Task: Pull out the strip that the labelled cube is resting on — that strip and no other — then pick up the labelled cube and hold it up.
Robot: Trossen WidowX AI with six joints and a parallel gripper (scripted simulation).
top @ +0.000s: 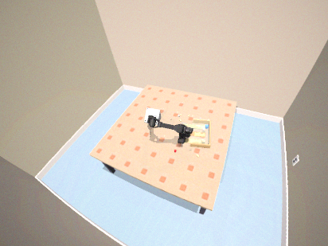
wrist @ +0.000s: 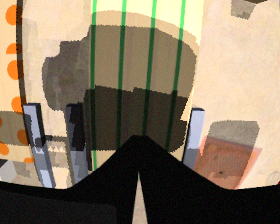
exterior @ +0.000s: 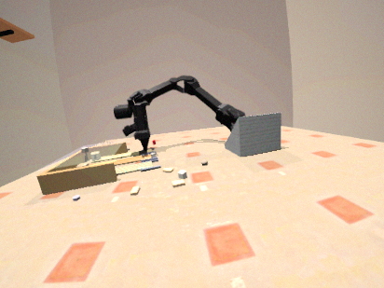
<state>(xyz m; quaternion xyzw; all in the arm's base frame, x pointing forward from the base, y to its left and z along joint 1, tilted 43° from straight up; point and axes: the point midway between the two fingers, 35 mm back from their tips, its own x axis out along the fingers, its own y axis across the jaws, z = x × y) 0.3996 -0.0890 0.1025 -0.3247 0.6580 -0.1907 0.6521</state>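
My gripper tip is 80 mm short of the orange-dotted strip and 110 mm to the right of it. Round my gripper tip: red object (20 mm behind, 150 mm to the right, 10 mm above).
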